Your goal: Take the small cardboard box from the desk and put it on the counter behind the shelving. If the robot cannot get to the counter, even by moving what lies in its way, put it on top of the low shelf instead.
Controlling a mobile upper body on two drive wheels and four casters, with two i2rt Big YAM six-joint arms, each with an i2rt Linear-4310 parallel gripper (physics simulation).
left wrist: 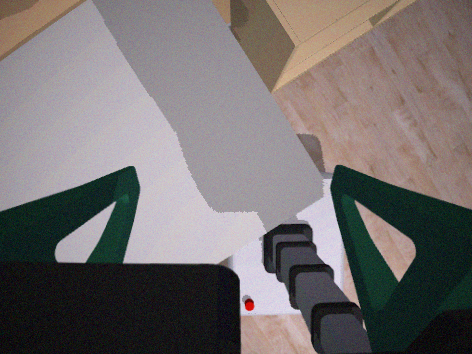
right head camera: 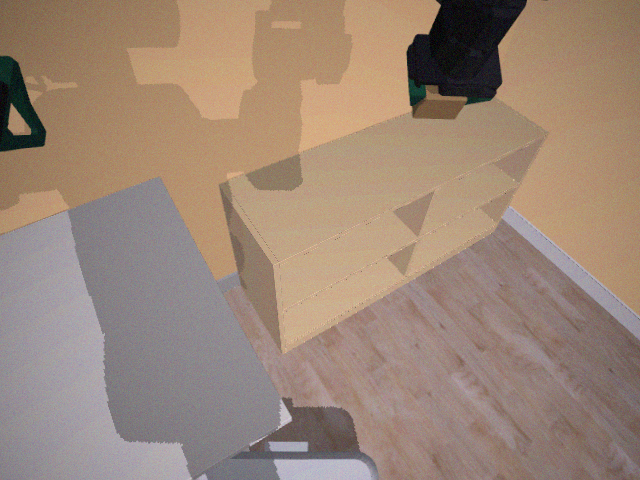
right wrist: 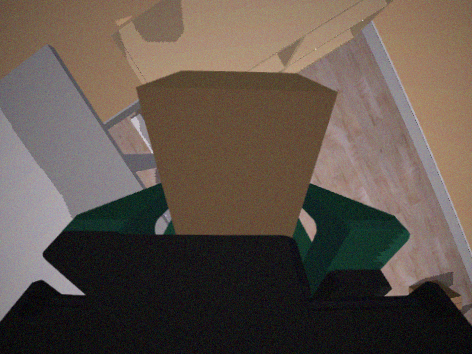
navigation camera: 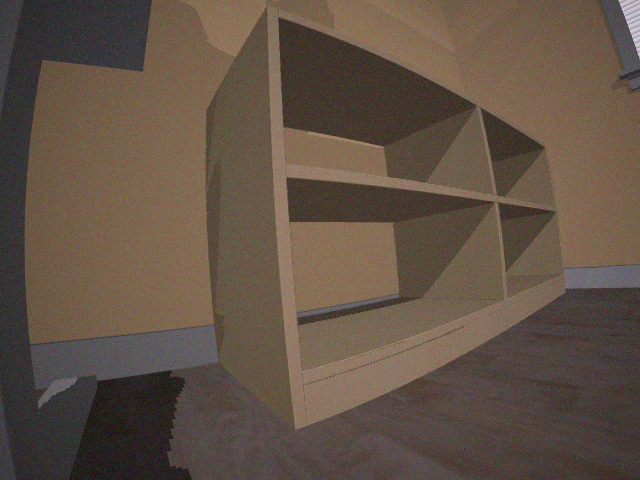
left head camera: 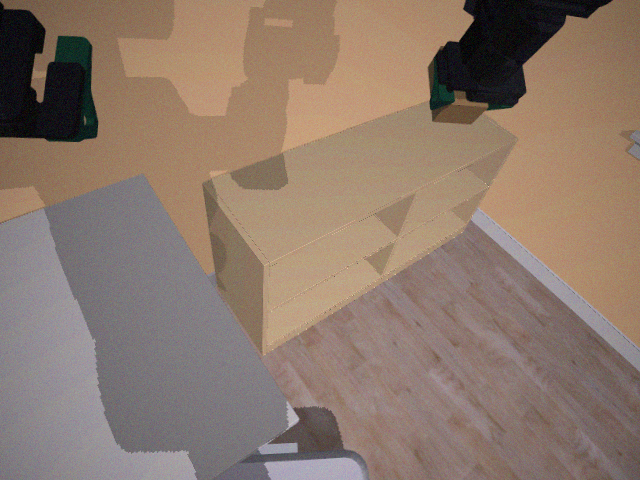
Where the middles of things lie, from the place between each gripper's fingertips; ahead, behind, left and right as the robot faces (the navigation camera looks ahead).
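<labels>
There is the small cardboard box (left head camera: 462,111), 10 mm ahead of my right hand and 30 mm above it. My left gripper, meanwhile, is 450 mm to the left of the box, 230 mm short of it and 70 mm above it. So, going by its middle, the small cardboard box is nearer to my right hand than to my left gripper.
</labels>
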